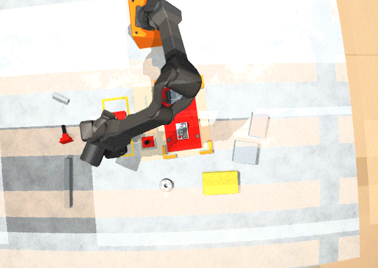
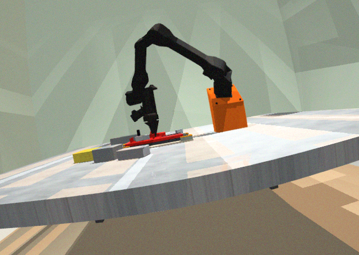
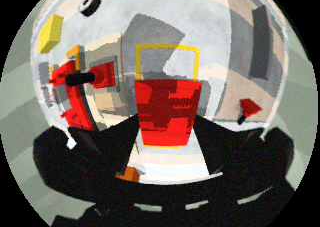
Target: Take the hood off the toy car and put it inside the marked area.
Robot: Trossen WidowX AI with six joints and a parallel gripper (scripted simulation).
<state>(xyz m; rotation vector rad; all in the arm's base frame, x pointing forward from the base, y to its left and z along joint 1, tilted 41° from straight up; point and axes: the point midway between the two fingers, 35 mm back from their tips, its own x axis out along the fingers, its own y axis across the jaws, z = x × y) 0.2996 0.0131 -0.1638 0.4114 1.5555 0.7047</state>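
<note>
Now: the hood right at my gripper tip.
</note>
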